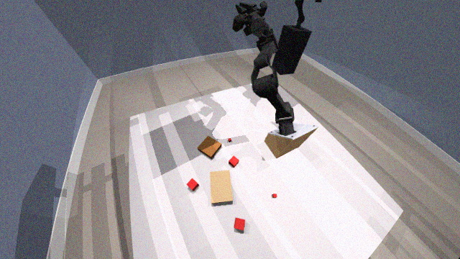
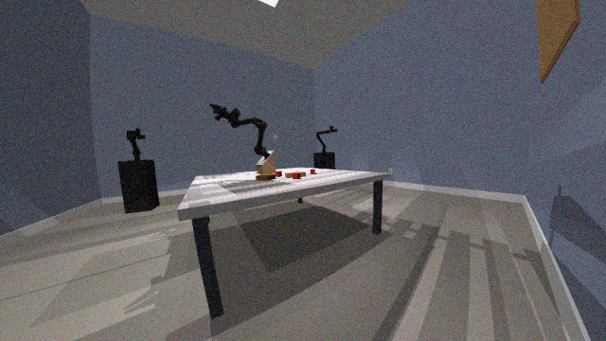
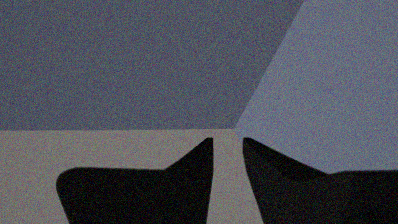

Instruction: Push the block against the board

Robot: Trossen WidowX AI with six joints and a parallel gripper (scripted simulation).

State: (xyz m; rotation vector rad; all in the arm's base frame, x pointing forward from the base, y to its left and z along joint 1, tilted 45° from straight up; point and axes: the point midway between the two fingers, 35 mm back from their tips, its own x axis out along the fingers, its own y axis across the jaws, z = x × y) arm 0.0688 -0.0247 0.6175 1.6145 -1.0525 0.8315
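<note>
Right now my gripper tip is 58 cm above the square block, 35 cm to the right of it and 26 cm short of it. Also, from my gripper tip: tan board: 59 cm to the left, 58 cm below, 26 cm ahead.
</note>
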